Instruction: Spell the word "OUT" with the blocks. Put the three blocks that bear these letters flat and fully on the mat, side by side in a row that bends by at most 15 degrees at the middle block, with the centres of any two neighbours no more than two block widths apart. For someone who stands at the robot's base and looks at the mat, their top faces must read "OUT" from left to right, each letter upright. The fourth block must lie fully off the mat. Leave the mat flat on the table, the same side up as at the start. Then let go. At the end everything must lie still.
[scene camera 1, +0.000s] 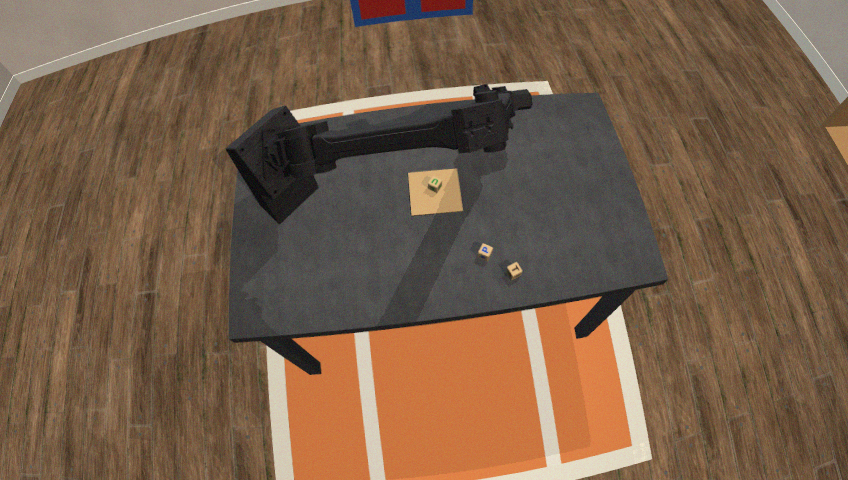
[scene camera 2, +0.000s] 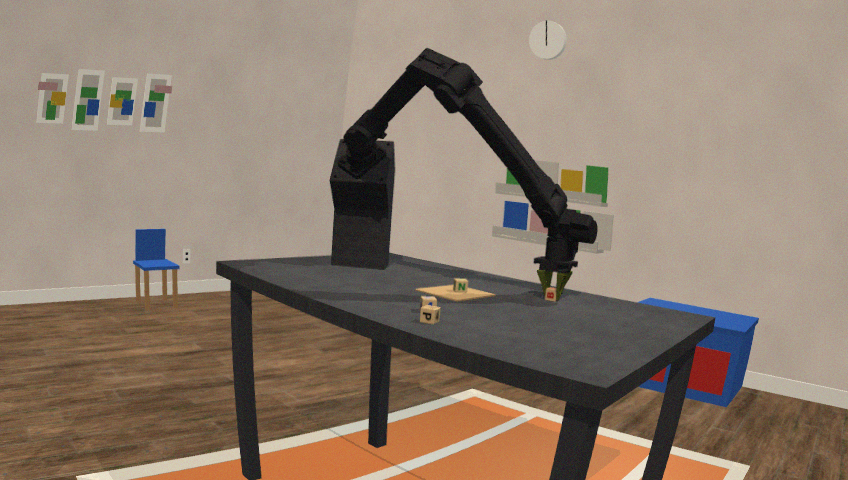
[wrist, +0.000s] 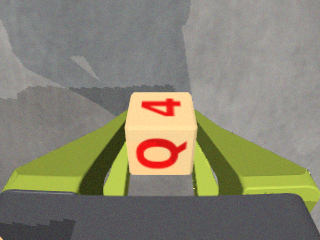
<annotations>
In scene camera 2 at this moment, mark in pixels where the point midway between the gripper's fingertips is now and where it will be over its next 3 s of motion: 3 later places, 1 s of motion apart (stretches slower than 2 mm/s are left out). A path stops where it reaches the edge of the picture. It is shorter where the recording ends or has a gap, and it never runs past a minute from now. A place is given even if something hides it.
The gripper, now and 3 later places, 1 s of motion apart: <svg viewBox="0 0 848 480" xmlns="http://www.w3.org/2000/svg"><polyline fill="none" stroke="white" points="551,299 557,259 558,260 553,284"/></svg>
</annotations>
